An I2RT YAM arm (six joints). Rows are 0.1 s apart.
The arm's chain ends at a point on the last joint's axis. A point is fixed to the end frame.
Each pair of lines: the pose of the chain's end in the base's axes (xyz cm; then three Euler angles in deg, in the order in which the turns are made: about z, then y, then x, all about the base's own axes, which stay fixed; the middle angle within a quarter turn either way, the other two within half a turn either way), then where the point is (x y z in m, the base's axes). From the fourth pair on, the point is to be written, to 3 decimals.
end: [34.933 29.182 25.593 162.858 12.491 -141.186]
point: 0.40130 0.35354 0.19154
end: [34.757 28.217 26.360 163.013 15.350 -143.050]
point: 0.40393 0.34007 0.19935
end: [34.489 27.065 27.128 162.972 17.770 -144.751]
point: 0.40483 0.32522 0.20735
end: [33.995 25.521 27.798 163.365 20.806 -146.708]
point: 0.404 0.306 0.215
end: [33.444 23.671 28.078 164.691 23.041 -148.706]
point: 0.402 0.283 0.218
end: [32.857 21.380 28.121 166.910 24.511 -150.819]
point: 0.398 0.256 0.218
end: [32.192 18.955 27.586 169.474 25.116 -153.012]
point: 0.393 0.227 0.211
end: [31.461 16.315 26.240 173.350 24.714 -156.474]
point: 0.385 0.195 0.194
